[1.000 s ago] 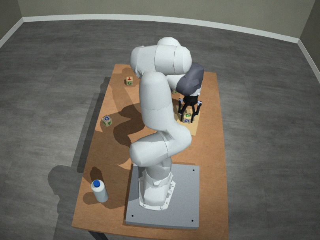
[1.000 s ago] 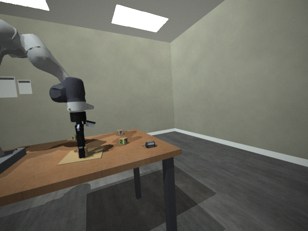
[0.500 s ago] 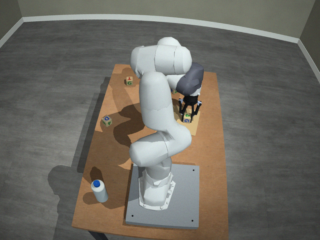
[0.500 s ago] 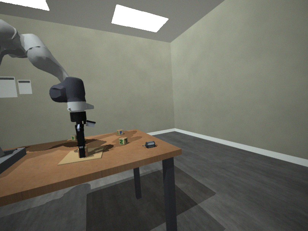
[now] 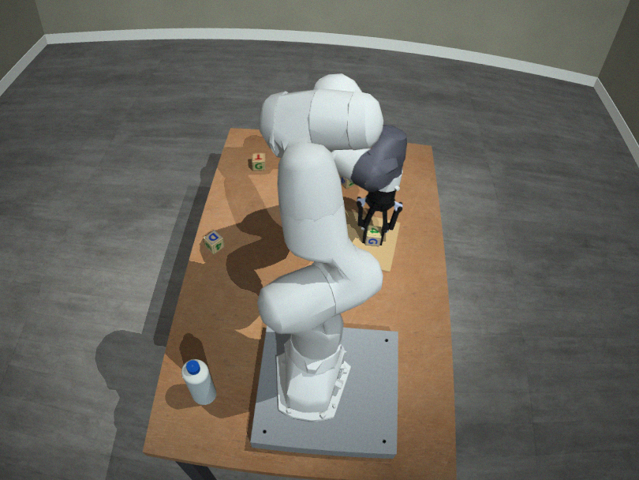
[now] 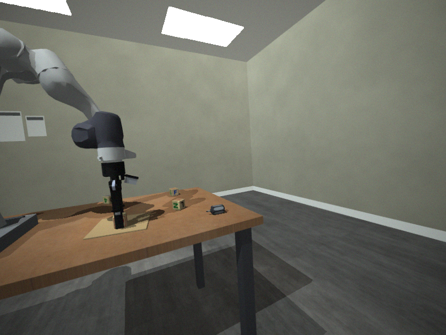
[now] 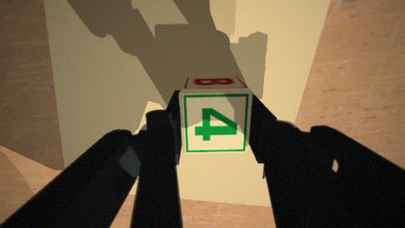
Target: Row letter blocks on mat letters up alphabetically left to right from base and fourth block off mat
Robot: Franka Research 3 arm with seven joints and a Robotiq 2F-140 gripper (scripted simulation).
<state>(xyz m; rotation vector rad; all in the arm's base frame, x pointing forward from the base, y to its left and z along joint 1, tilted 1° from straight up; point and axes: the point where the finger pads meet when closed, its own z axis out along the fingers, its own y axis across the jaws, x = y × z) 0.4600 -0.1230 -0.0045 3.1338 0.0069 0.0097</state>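
Right now the tan mat is 30 mm to the left of my hand and 30 mm below it. Also, from my hand: small dark object 370 mm ahead, 70 mm to the right, 20 mm below; block 10 mm below.
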